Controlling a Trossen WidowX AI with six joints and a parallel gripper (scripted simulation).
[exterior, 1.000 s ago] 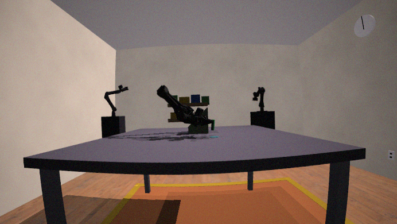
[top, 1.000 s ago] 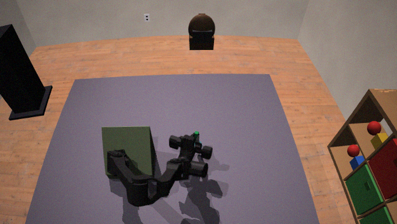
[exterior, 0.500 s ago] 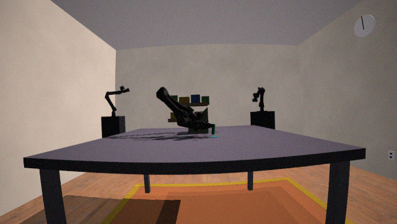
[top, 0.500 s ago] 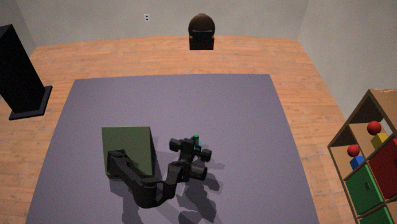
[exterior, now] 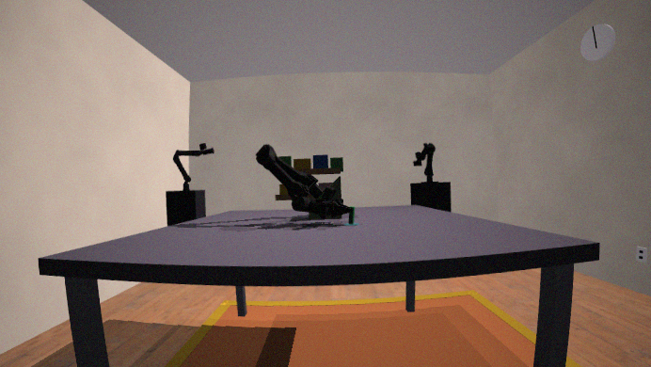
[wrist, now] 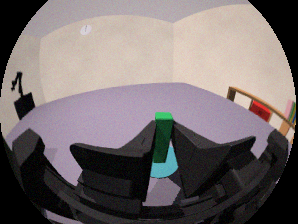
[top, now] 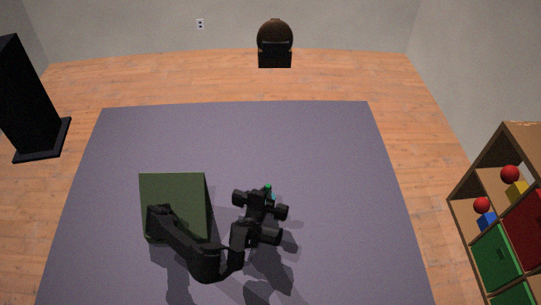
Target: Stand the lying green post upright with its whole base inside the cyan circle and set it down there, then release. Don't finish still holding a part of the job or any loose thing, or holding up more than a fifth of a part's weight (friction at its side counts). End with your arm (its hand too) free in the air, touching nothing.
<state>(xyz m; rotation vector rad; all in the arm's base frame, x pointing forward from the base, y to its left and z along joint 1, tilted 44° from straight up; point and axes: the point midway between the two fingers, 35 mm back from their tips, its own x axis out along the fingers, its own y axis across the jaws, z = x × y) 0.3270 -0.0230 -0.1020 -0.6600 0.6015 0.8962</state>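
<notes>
My gripper is now 1 cm short of the green post, 2 cm to the right of it and 2 cm above it. From my hand the other things lie so: cyan circle (1 cm ahead, 2 cm to the left, 6 cm below).
</notes>
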